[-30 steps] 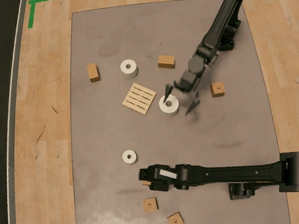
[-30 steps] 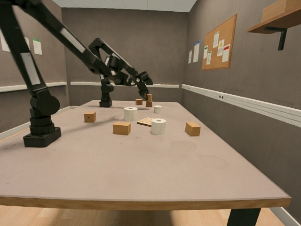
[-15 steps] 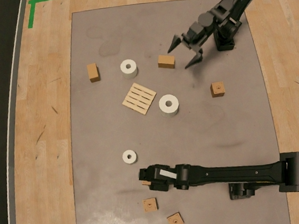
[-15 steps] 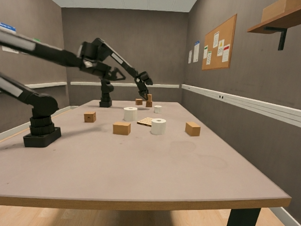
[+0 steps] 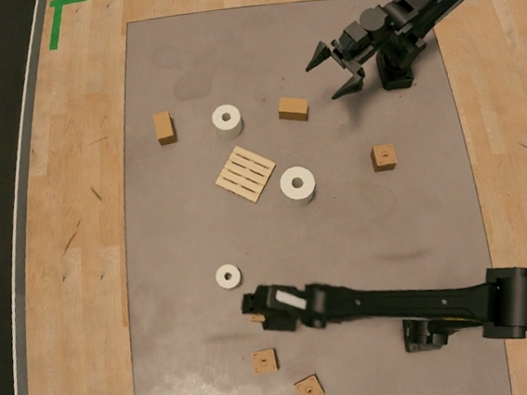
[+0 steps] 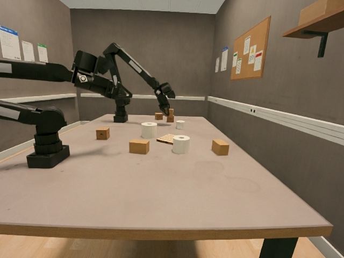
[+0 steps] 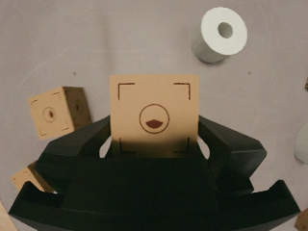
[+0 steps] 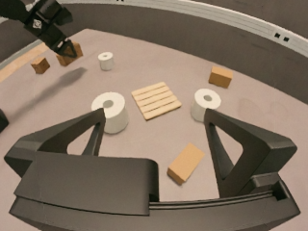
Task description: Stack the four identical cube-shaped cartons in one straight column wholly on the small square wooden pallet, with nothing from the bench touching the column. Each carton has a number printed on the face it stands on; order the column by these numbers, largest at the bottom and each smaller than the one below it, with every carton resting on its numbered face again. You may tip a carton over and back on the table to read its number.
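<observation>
My left gripper is now 5 cm short of the wooden pallet, 37 cm to the left of it and 8 cm above it.
</observation>
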